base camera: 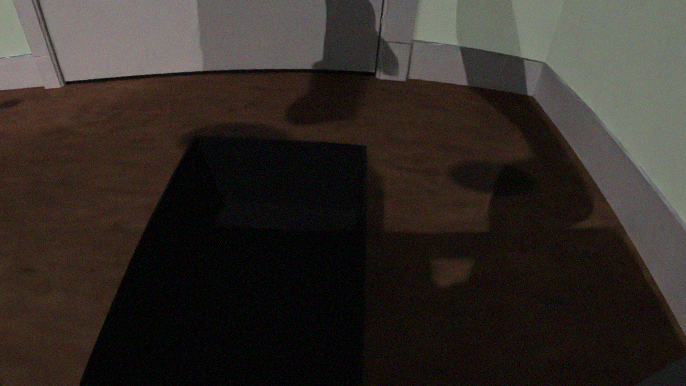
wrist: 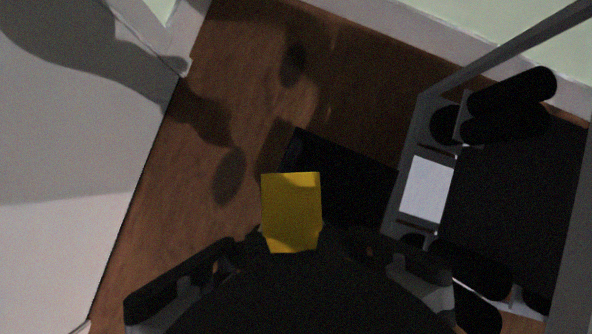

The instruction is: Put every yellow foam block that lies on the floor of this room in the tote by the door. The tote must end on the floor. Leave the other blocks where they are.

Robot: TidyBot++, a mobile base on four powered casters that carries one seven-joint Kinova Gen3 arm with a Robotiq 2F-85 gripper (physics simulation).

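Frame: origin at the arm's base, x ahead, y left, z up, level; metres.
Seen in the pictures: gripper, fingertip midpoint: (wrist: 291, 226).
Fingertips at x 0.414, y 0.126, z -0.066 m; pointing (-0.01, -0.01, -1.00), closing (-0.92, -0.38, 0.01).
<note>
Offsets run from my fingertips to a thing's top centre. "spot": to the spot under its first point. Level surfaces: height alone.
A yellow foam block {0.004 m ahead, 0.010 m right, 0.045 m up} (wrist: 291, 211) is held between the fingertips of my gripper (wrist: 291, 226) in the wrist view. The gripper is shut on it. The dark tote {0.106 m back, 0.060 m right, 0.231 m down} (base camera: 290, 175) (wrist: 350, 180) stands on the floor close in front of the base, its open top facing up. In the wrist view the held block hangs above the tote's left part and hides some of it. The inside of the tote is too dark to tell what lies in it. The gripper does not show in the base camera view.
A white door {spot: 0.434 m ahead, 0.321 m left, 0.231 m down} (base camera: 125, 40) (wrist: 60, 240) is behind the tote. A wall with a pale baseboard (base camera: 600, 135) (wrist: 430, 30) runs along the right. The grey frame of the mobile base (wrist: 407, 135) is beside the tote in the wrist view. Shadows fall on the wooden floor {0.331 m down} (base camera: 75, 200).
</note>
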